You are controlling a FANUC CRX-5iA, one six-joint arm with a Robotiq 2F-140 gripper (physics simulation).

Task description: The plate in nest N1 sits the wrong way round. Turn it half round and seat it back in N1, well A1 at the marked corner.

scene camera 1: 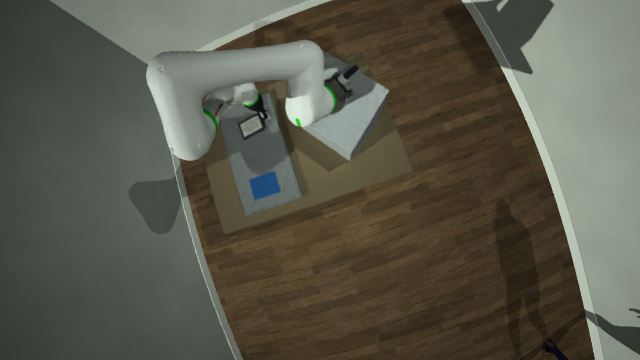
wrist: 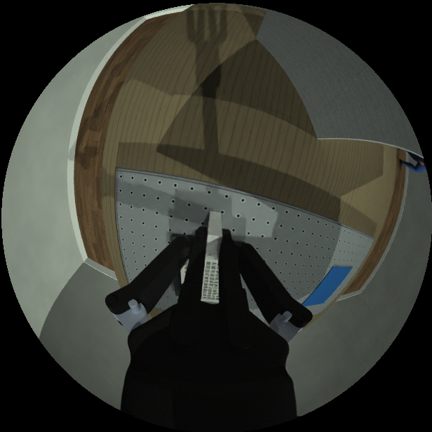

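Observation:
The plate (scene camera 1: 251,126) (wrist: 210,282) is pale, with a grid of wells. In the scene view it lies in a dark-rimmed nest on the grey perforated board. In the wrist view the gripper hides most of it; part of the grid shows between the black finger links. Well A1 and the nest's marked corner cannot be made out. My gripper (scene camera 1: 265,116) (wrist: 213,221) is shut and empty, its pale fingertips together. In the scene view it is at the upper right end of the nest; its exact height above the board is hard to tell.
The perforated board (scene camera 1: 287,175) (wrist: 300,240) lies on a wooden table (scene camera 1: 385,160) (wrist: 145,115). A blue rectangle (scene camera 1: 265,185) (wrist: 329,286) is at its far end from the nest. A large grey block (scene camera 1: 357,120) (wrist: 350,80) stands beside the board. Part of a blue figure (scene camera 1: 555,349) (wrist: 415,164) shows beyond the table.

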